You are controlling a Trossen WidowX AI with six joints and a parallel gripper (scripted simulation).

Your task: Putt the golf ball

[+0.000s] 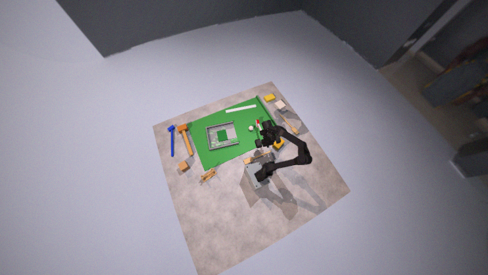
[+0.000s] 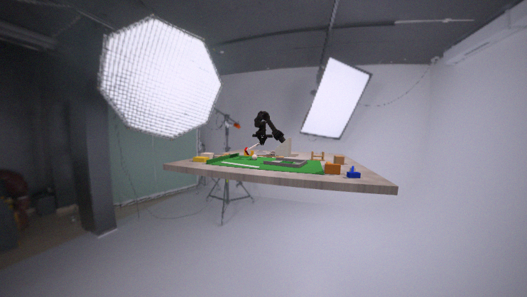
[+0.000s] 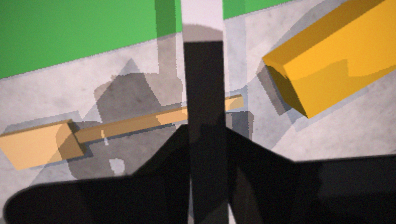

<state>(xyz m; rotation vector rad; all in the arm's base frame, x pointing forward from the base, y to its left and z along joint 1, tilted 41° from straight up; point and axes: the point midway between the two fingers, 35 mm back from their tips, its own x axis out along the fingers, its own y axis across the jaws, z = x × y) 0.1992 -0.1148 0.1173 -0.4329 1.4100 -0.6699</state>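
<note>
The red putter lies 12 cm ahead of my gripper tip and 2 cm to the right of it. Also, from my gripper tip: white bar 46 cm ahead, 1 cm to the left, 10 cm below; green mat 28 cm ahead, 16 cm to the left, 10 cm below; golf ball 22 cm ahead, 2 cm to the left, 8 cm below.
</note>
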